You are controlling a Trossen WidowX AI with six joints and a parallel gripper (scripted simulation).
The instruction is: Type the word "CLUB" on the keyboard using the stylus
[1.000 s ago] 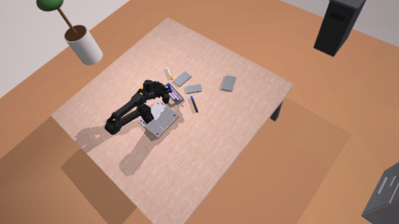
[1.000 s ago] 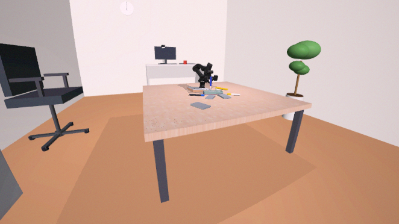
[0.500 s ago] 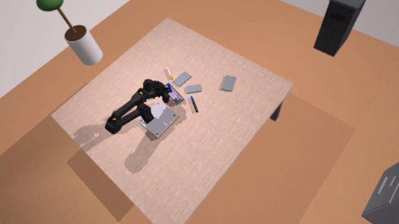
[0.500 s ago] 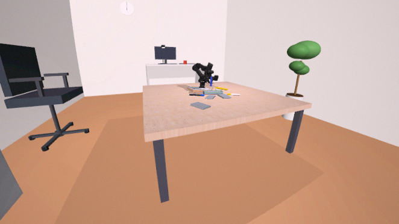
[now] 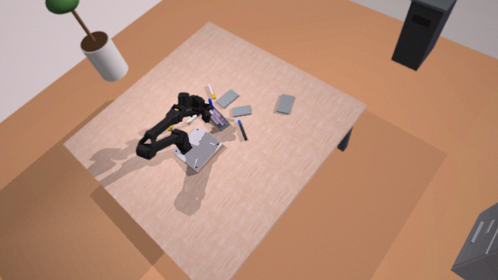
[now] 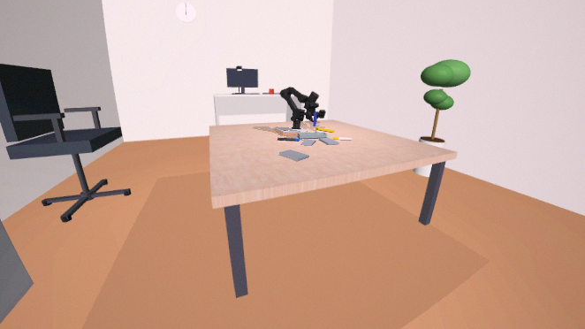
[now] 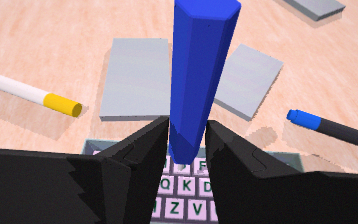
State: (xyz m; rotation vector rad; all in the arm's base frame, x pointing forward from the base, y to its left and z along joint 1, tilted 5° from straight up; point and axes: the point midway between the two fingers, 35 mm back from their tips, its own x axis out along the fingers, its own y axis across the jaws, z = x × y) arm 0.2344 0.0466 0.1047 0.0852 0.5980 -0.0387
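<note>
Right now the c key is 90 mm below my gripper tip, 30 mm to the right of it and 20 mm behind it. The rest, counted from my gripper tip: thin metal tip (50 mm below); blue stylus (20 mm below); white cylinder (110 mm behind, 100 mm below, 80 mm to the left).
</note>
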